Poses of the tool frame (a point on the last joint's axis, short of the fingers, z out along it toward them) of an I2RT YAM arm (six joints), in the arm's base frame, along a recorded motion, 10 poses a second.
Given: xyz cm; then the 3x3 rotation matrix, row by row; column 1 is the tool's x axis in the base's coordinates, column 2 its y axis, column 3 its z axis. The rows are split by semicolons.
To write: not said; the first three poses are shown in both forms.
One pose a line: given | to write
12.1 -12.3 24.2; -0.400 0.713 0.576; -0.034 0.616 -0.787; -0.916 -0.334 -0.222 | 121 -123 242; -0.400 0.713 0.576; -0.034 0.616 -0.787; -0.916 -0.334 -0.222
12.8 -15.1 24.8; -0.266 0.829 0.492; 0.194 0.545 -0.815; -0.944 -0.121 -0.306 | 128 -151 248; -0.266 0.829 0.492; 0.194 0.545 -0.815; -0.944 -0.121 -0.306
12.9 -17.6 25.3; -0.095 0.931 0.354; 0.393 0.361 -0.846; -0.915 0.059 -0.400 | 129 -176 253; -0.095 0.931 0.354; 0.393 0.361 -0.846; -0.915 0.059 -0.400
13.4 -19.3 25.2; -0.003 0.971 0.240; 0.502 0.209 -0.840; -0.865 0.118 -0.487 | 134 -193 252; -0.003 0.971 0.240; 0.502 0.209 -0.840; -0.865 0.118 -0.487
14.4 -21.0 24.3; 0.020 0.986 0.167; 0.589 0.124 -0.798; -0.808 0.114 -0.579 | 144 -210 243; 0.020 0.986 0.167; 0.589 0.124 -0.798; -0.808 0.114 -0.579
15.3 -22.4 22.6; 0.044 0.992 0.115; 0.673 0.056 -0.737; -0.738 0.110 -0.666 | 153 -224 226; 0.044 0.992 0.115; 0.673 0.056 -0.737; -0.738 0.110 -0.666
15.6 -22.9 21.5; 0.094 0.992 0.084; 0.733 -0.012 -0.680; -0.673 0.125 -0.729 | 156 -229 215; 0.094 0.992 0.084; 0.733 -0.012 -0.680; -0.673 0.125 -0.729
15.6 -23.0 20.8; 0.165 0.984 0.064; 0.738 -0.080 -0.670; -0.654 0.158 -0.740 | 156 -230 208; 0.165 0.984 0.064; 0.738 -0.080 -0.670; -0.654 0.158 -0.740
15.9 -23.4 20.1; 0.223 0.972 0.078; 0.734 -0.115 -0.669; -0.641 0.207 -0.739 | 159 -234 201; 0.223 0.972 0.078; 0.734 -0.115 -0.669; -0.641 0.207 -0.739
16.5 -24.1 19.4; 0.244 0.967 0.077; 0.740 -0.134 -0.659; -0.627 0.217 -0.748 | 165 -241 194; 0.244 0.967 0.077; 0.740 -0.134 -0.659; -0.627 0.217 -0.748
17.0 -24.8 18.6; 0.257 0.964 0.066; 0.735 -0.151 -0.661; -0.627 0.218 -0.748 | 170 -248 186; 0.257 0.964 0.066; 0.735 -0.151 -0.661; -0.627 0.218 -0.748
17.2 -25.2 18.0; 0.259 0.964 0.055; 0.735 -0.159 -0.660; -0.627 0.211 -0.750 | 172 -252 180; 0.259 0.964 0.055; 0.735 -0.159 -0.660; -0.627 0.211 -0.750
